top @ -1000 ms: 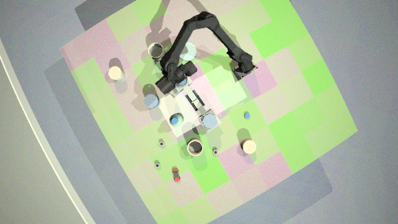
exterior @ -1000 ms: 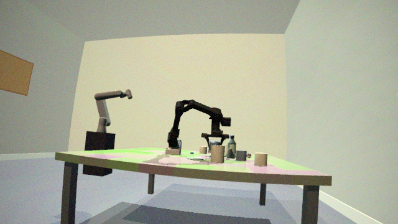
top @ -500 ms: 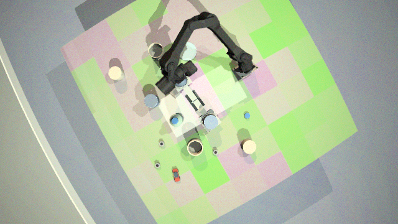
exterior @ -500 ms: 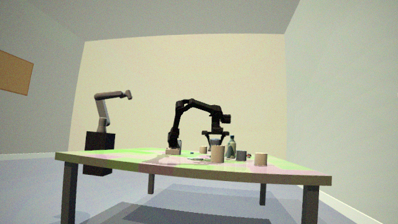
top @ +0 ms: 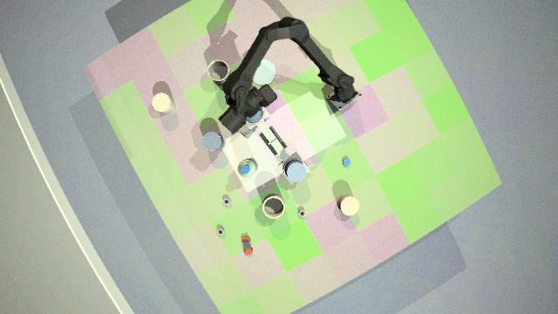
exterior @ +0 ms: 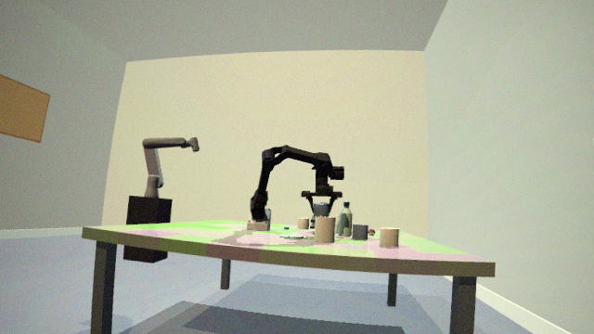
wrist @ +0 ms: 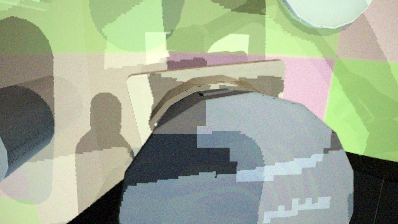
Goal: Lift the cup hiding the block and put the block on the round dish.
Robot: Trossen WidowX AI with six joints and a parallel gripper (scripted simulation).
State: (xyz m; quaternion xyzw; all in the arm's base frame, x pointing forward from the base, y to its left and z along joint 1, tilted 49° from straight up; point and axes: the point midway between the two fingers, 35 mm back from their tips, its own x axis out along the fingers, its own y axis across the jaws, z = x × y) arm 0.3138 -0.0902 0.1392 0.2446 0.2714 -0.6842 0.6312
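Right now the pale green block is 2 cm below my gripper tip. Also, from my gripper tip: pale round dish (13 cm behind, 11 cm to the right, 10 cm below); then small balance (1 cm ahead, 13 cm to the left, 7 cm below); then blue-capped bottle (14 cm ahead, 15 cm to the left, 1 cm above).
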